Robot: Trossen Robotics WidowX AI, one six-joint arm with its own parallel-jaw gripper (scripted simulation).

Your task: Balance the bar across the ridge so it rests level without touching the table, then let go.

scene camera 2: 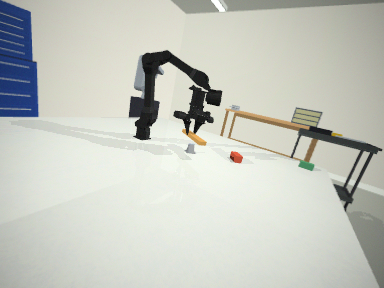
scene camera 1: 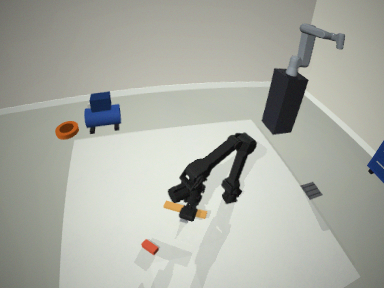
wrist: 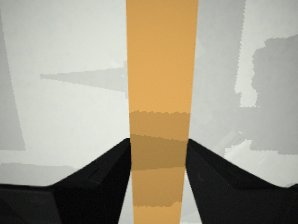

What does the gripper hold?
A bar.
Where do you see a bar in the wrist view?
At 160, 48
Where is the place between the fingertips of the gripper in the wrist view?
158, 144
